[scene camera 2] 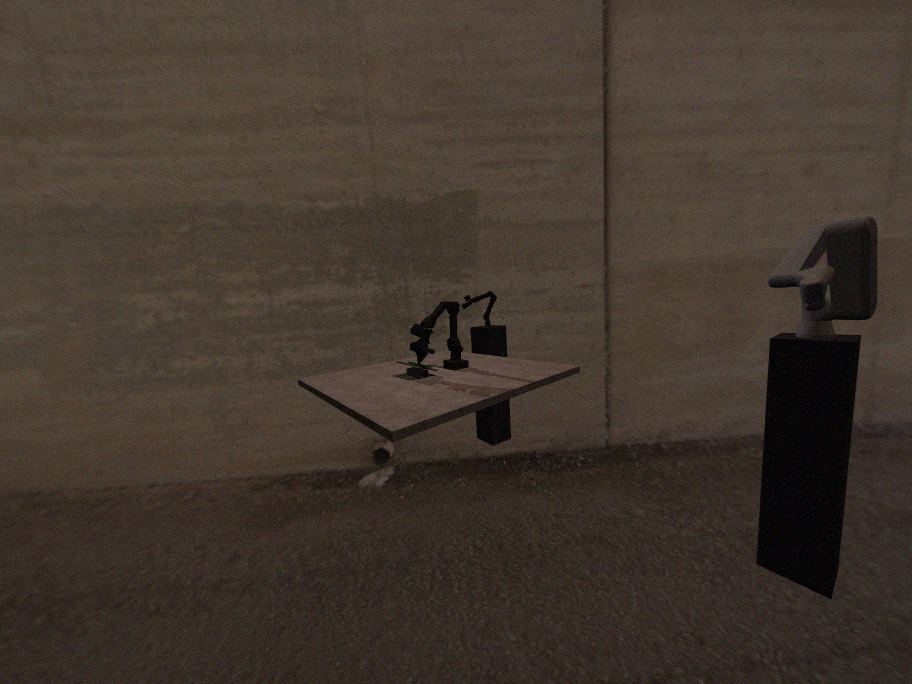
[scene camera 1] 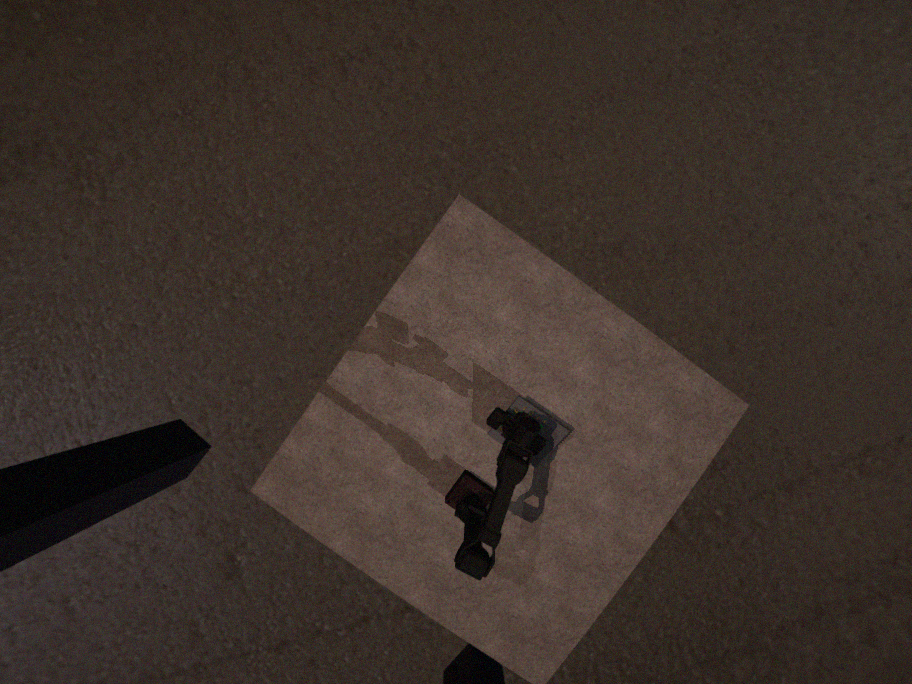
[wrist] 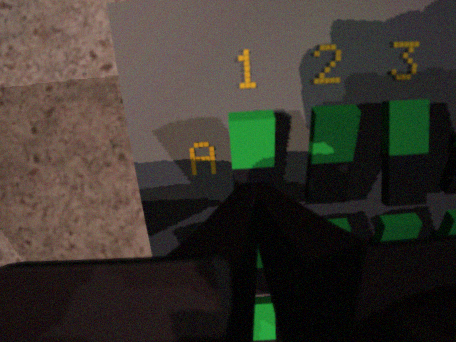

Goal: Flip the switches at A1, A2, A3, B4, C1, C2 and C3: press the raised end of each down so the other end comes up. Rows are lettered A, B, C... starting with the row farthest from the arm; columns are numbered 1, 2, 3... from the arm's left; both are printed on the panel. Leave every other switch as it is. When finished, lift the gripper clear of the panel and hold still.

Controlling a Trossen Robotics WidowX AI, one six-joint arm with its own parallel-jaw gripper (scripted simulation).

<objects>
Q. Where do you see a rocker switch A3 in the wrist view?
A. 405, 124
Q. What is the gripper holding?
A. Nothing.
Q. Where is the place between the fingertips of the gripper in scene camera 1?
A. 517, 418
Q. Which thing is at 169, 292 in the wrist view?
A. The gripper.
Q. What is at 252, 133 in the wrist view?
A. A rocker switch A1.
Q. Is the gripper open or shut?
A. Shut.
</objects>
